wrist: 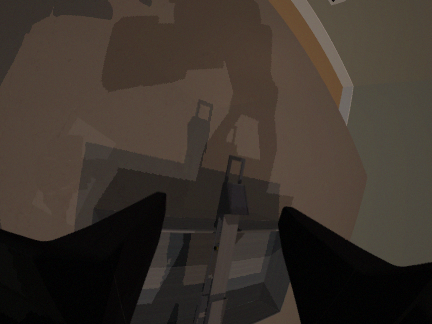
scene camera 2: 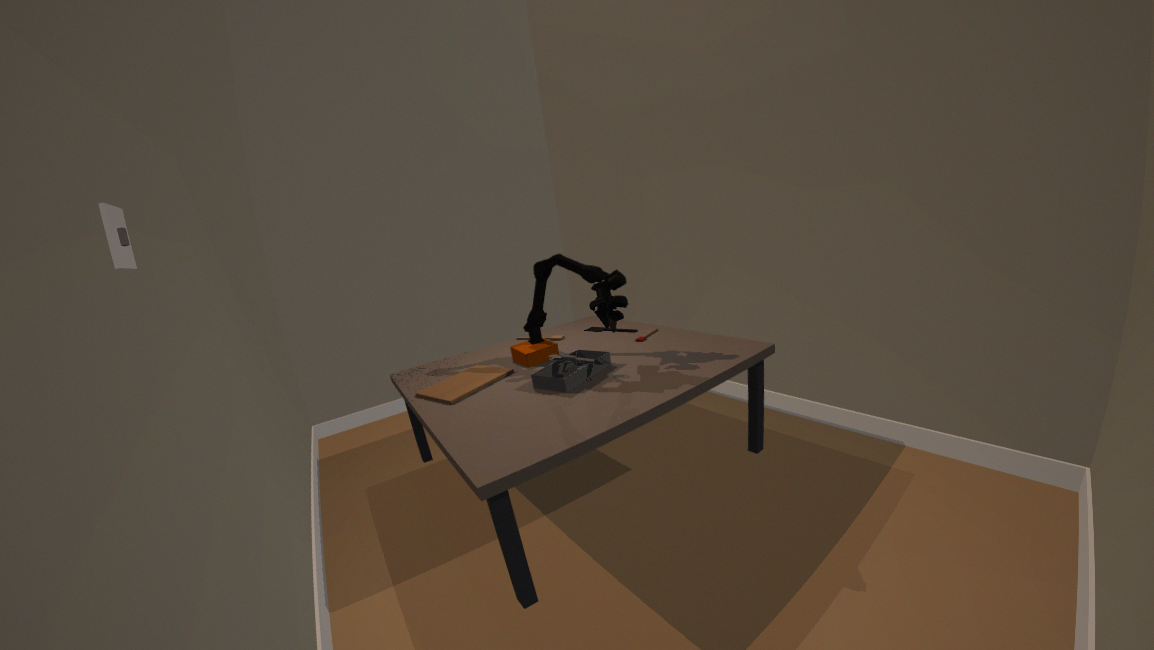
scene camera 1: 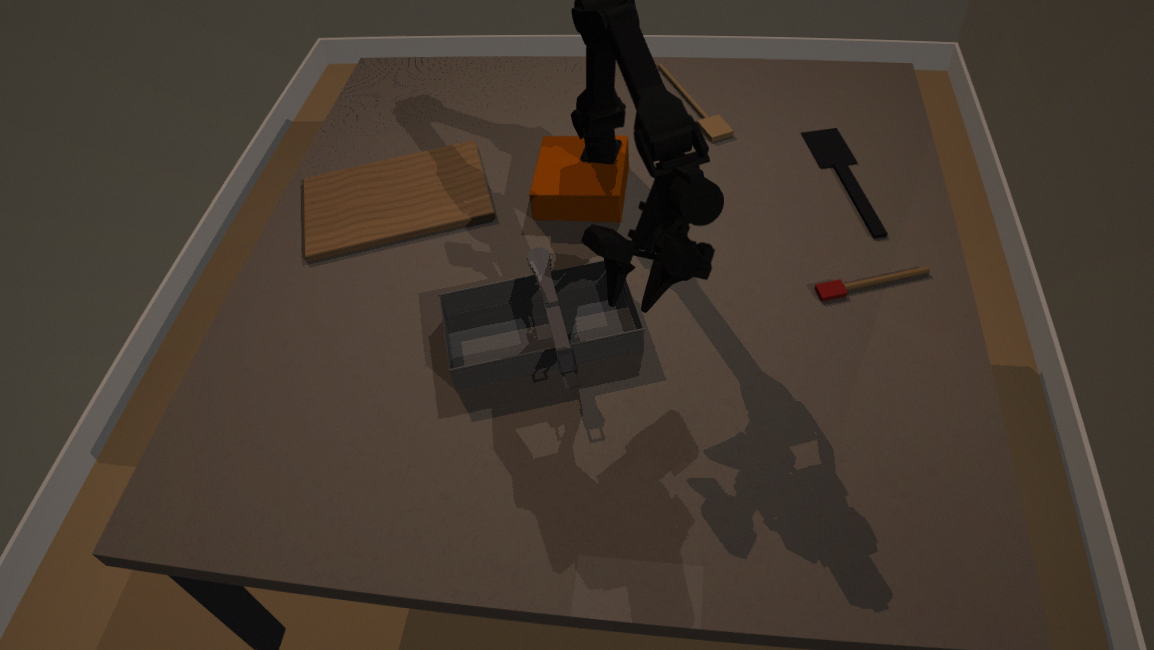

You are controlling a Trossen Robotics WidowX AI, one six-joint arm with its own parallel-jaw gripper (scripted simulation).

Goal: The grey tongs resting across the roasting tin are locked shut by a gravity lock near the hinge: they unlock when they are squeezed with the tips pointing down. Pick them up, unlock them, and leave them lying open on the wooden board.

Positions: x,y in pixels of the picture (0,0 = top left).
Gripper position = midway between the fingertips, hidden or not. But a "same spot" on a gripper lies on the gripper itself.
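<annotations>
The wrist view shows the gripper, and so do scene camera 2 (610,330) and scene camera 1. On the gripper, (wrist: 103,266) and (scene camera 1: 663,281) are the same spot. On a wooden board, (scene camera 1: 369,205) is the same spot as (scene camera 2: 459,385).
</annotations>
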